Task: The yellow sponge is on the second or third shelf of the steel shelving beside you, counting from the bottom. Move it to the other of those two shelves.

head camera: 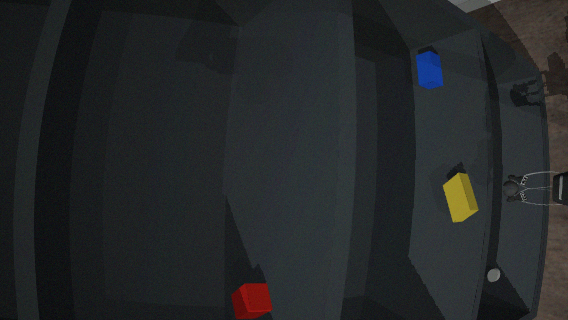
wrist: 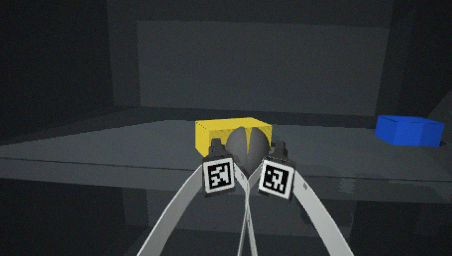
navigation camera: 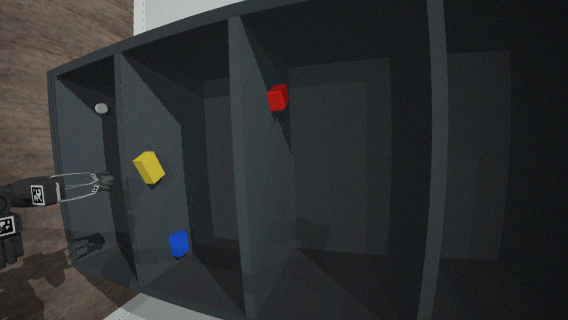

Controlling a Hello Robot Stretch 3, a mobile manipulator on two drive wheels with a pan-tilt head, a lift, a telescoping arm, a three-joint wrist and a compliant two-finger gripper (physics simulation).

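Places are measured from the robot's base along level axes (x ahead, y left, z up), in metres.
Pixels of known places: gripper, fingertip midpoint: (head camera: pixel 503 188) (navigation camera: pixel 114 180).
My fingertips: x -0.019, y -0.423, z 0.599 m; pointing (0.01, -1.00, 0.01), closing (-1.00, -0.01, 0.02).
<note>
For each thing: its top centre in the pictures, then the offset to it from my fingertips.
- yellow sponge at its top centre: (head camera: pixel 456 197) (navigation camera: pixel 153 167) dx +0.022, dy -0.163, dz -0.020 m
- blue block at its top centre: (head camera: pixel 424 67) (navigation camera: pixel 183 244) dx -0.317, dy -0.282, dz -0.020 m
- red block at its top centre: (head camera: pixel 240 302) (navigation camera: pixel 284 96) dx +0.257, dy -0.305, dz +0.437 m
- small white round object at its top centre: (head camera: pixel 492 275) (navigation camera: pixel 102 108) dx +0.307, dy -0.266, dz -0.498 m
The yellow sponge (head camera: pixel 460 199) (navigation camera: pixel 149 168) (wrist: pixel 204 137) lies turned at an angle on the second shelf from the bottom of the dark steel shelving (head camera: pixel 350 150) (navigation camera: pixel 438 150). My gripper (head camera: pixel 511 188) (navigation camera: pixel 106 181) (wrist: pixel 247 145) is shut with its fingertips together and no object between them. It is apart from the sponge, toward the open front of the shelving. In the wrist view the fingertips cover part of the sponge's front face.
A blue block (head camera: pixel 430 70) (navigation camera: pixel 179 243) (wrist: pixel 407 131) lies on the same shelf as the sponge. A red block (head camera: pixel 252 300) (navigation camera: pixel 277 98) sits on the third shelf. A small white round object (head camera: pixel 493 275) (navigation camera: pixel 101 108) is on the bottom shelf. Side walls and shelf boards bound each bay.
</note>
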